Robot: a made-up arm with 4 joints.
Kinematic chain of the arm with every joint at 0, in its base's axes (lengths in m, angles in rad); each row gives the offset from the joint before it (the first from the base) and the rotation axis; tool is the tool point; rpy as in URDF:
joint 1: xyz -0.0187 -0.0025 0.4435 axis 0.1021 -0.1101 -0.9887
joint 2: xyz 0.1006 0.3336 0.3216 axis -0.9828 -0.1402 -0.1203
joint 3: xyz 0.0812 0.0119 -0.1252 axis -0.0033 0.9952 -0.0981
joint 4: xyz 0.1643 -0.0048 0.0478 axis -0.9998 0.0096 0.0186
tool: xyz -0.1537 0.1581 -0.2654 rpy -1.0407 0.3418 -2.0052
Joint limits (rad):
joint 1: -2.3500..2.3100
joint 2: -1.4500..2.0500
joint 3: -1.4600..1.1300
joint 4: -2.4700..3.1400
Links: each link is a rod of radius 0.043 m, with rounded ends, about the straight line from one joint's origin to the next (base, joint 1, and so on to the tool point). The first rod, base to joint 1, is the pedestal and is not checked.
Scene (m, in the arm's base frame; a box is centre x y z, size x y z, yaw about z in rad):
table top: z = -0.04
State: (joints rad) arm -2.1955 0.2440 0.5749 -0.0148
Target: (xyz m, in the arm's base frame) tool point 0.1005 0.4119 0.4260
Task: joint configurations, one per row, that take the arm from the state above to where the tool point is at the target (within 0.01 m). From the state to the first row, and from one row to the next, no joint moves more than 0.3 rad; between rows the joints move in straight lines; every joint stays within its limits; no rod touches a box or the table.
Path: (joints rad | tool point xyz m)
1: -1.9039 0.3052 0.3258 0.0499 | -0.4196 0.0002 0.3798
2: -1.6123 0.3665 0.0767 0.1147 | -0.3538 0.1680 0.3497
3: -1.3206 0.4277 -0.1723 0.1794 | -0.2315 0.3045 0.3473
4: -1.0290 0.4889 -0.4214 0.2441 | -0.0716 0.3893 0.3736
5: -0.7374 0.5501 -0.6705 0.3089 | 0.1005 0.4119 0.4260

